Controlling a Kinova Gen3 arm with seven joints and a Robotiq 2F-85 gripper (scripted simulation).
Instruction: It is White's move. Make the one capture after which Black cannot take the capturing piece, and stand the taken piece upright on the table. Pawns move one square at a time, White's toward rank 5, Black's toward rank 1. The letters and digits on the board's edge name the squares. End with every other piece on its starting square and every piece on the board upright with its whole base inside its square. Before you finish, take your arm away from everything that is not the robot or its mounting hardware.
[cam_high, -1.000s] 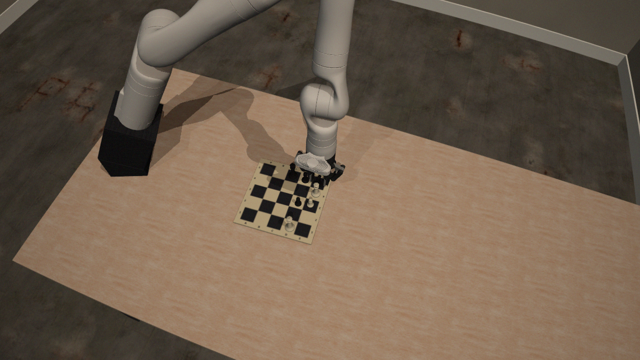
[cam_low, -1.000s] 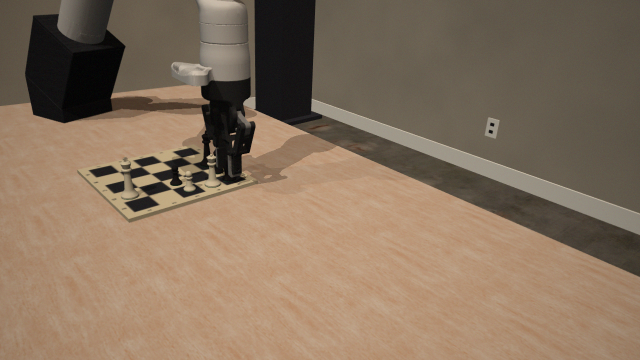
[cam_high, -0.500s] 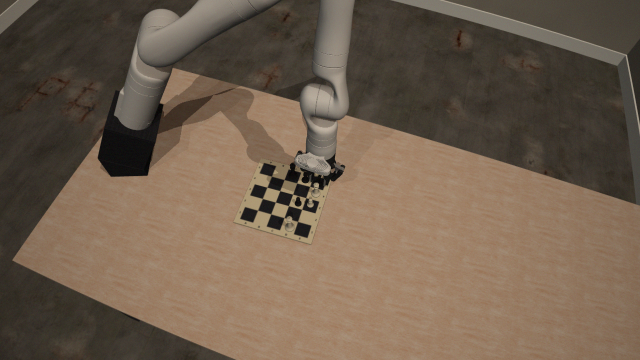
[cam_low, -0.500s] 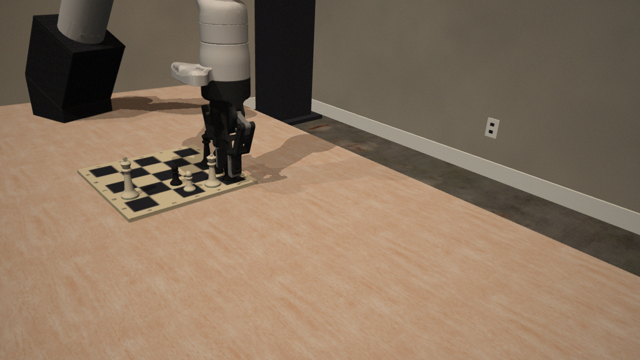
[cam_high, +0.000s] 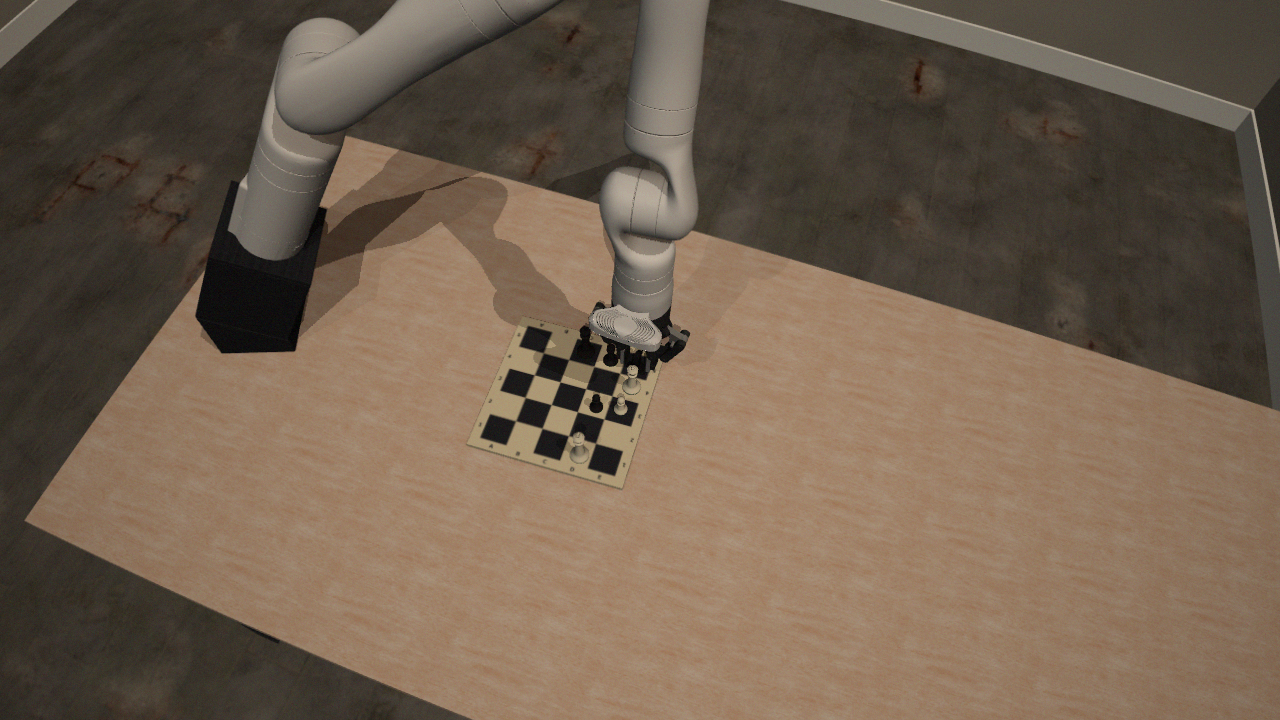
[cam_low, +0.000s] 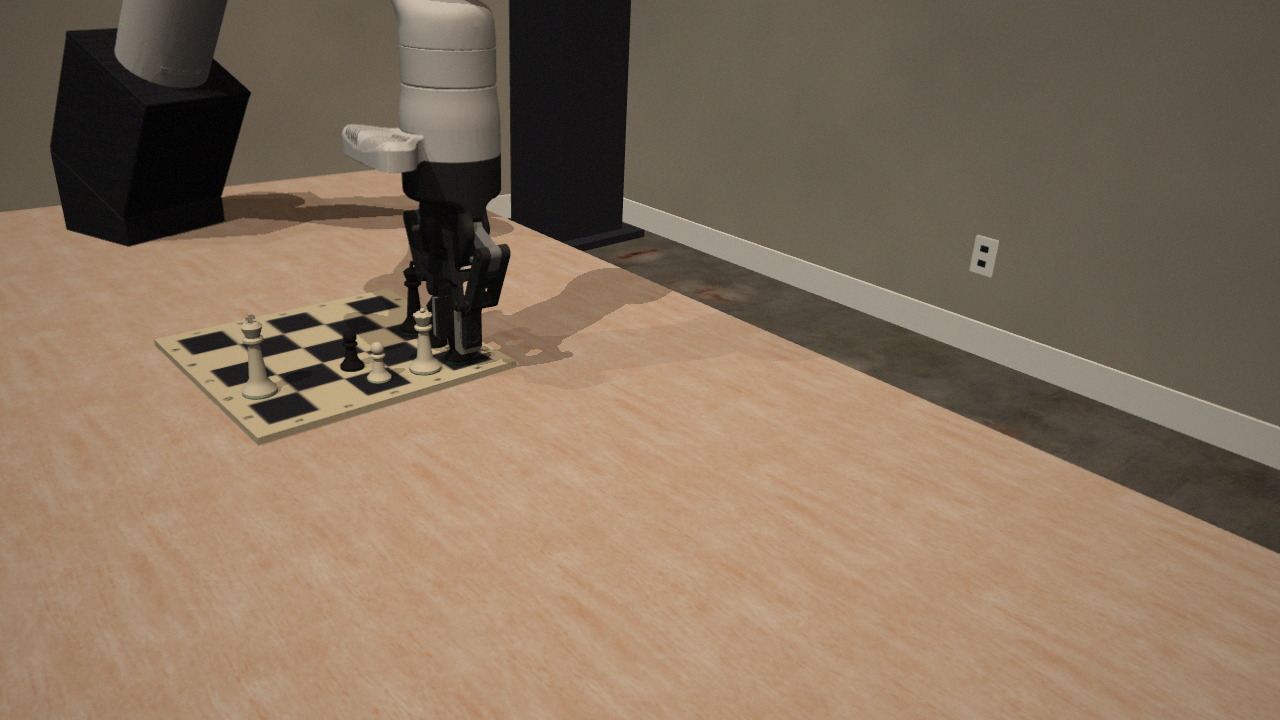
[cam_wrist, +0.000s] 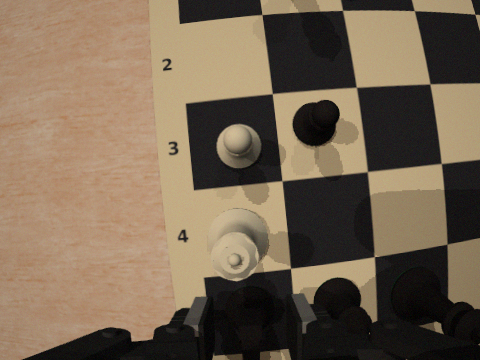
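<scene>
Right now my hand is 30 mm to the left of the white queen and 10 mm above it. Round my hand: black pawn 40 mm behind, 80 mm to the right, 20 mm below; then white pawn 10 mm behind, 70 mm to the right, 20 mm below; then black king 80 mm behind, 10 mm to the left.
</scene>
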